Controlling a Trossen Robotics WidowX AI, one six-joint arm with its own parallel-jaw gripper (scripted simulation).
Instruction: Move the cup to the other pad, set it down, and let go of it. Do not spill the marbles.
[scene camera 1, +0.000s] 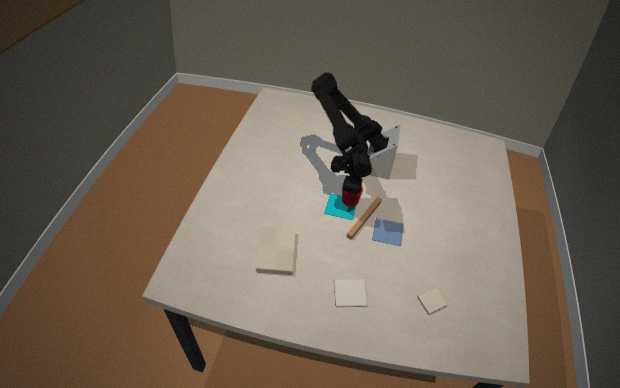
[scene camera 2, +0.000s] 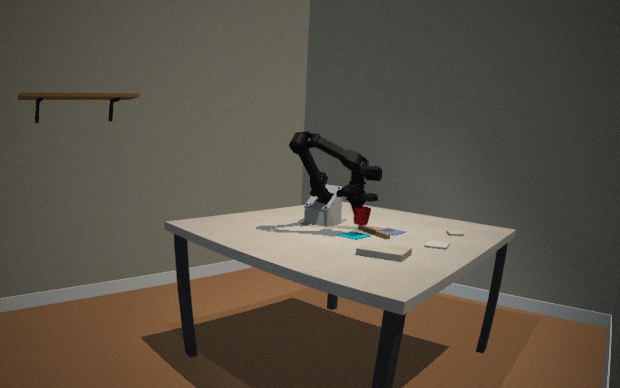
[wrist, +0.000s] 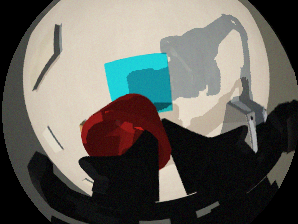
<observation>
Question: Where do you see my gripper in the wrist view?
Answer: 158, 123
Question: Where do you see a cyan pad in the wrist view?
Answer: At 148, 74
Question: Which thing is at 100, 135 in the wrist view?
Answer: A red cup.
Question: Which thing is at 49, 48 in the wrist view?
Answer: A pale flat block.
</observation>
